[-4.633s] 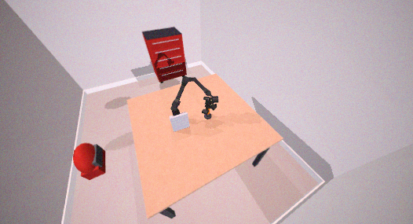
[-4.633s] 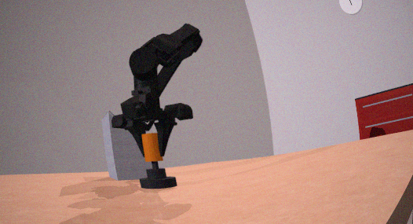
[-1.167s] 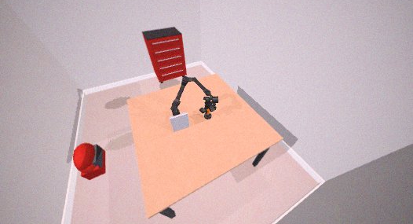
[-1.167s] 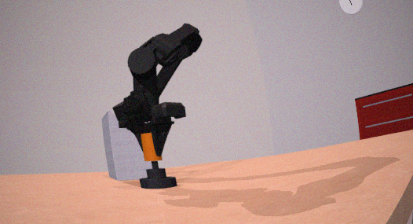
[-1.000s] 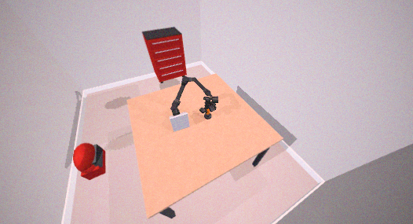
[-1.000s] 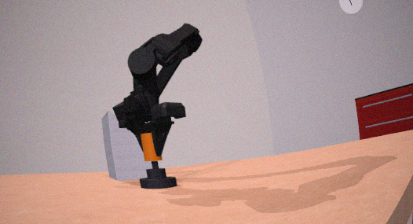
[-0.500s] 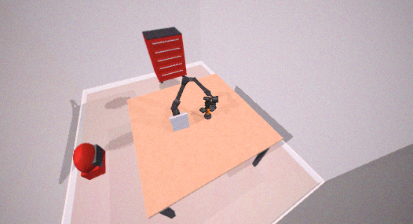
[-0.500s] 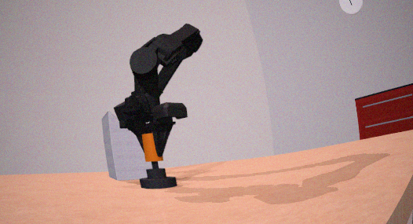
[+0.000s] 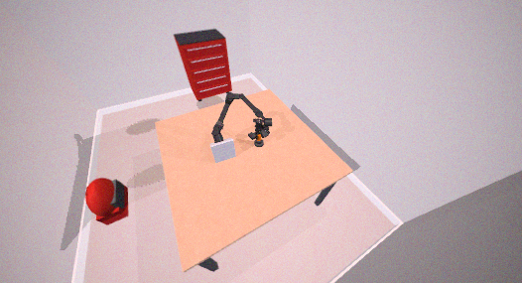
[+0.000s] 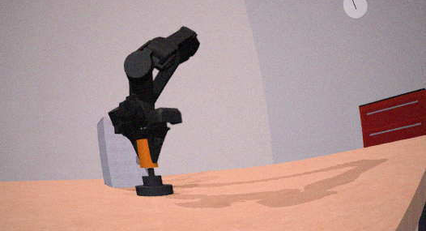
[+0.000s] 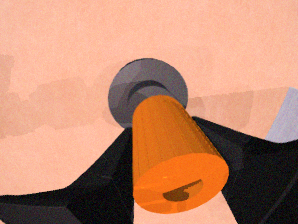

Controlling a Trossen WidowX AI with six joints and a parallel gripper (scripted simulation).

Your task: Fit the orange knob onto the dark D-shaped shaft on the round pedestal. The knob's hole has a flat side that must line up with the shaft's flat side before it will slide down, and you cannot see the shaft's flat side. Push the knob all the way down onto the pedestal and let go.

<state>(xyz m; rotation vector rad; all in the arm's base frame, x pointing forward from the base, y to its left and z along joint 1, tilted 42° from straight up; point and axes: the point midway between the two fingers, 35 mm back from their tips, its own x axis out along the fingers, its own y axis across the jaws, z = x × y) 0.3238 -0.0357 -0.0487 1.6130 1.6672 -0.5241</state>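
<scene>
My gripper tip is now 20 mm below the orange knob. Also, from my gripper tip: dark pedestal (40 mm below).
</scene>
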